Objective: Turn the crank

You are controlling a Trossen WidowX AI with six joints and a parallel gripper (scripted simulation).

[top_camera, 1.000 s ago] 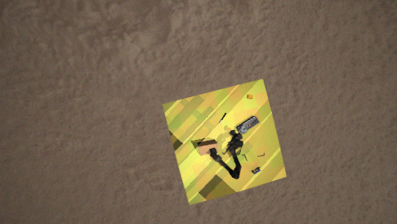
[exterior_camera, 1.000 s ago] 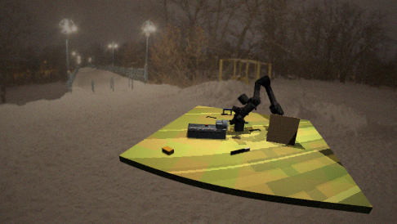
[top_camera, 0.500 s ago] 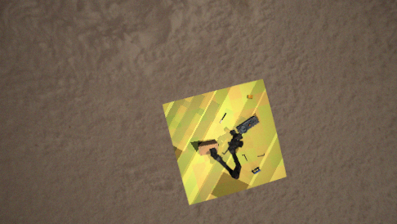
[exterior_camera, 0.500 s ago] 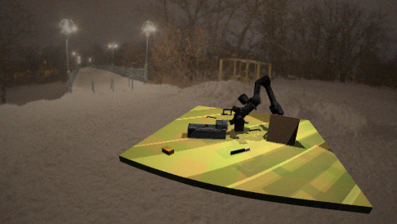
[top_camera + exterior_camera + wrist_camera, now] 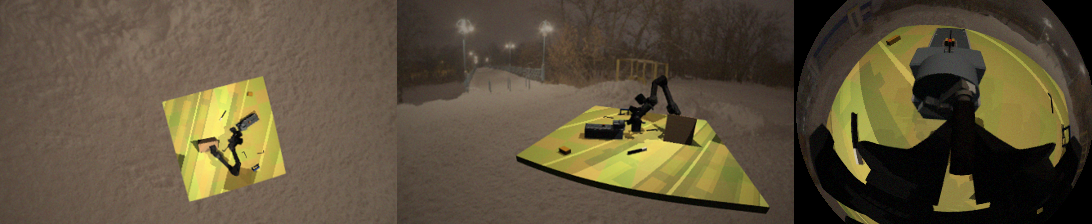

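Now: gripper tip 2 cm below the crank handle and 2 cm past it. Round my gripper tip: black stick: 22 cm to the left, 10 cm behind, 8 cm below; red pointer: 16 cm ahead, 5 cm to the left, 1 cm below; grey block: 13 cm to the right, 7 cm behind, 6 cm below.
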